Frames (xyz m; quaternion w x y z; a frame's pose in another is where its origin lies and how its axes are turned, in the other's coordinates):
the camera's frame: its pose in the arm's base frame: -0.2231 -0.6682 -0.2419 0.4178 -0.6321 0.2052 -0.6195
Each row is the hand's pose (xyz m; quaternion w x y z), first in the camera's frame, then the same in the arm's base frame.
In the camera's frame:
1: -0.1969 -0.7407 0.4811 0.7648 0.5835 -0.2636 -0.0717
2: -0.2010 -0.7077 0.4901 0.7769 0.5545 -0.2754 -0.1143
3: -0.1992 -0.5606 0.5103 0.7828 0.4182 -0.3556 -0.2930
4: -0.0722 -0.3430 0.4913 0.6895 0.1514 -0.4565 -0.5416
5: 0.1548 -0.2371 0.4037 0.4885 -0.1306 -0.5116 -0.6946
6: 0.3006 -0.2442 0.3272 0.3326 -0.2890 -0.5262 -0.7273
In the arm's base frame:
1: 0.0157 0.0363 0.2733 0.6980 -0.4177 -0.3600 -0.4569
2: 0.0322 0.0233 0.2461 0.6608 -0.4535 -0.3714 -0.4688
3: 0.0898 -0.0559 0.1344 0.4829 -0.6005 -0.4322 -0.4684
4: 0.1466 -0.2831 0.0396 0.1419 -0.7665 -0.4854 -0.3959
5: 0.1240 -0.5435 0.0854 0.2038 0.8229 0.4717 0.2427
6: 0.0708 -0.6738 0.1712 0.3863 0.8062 0.4323 0.1180

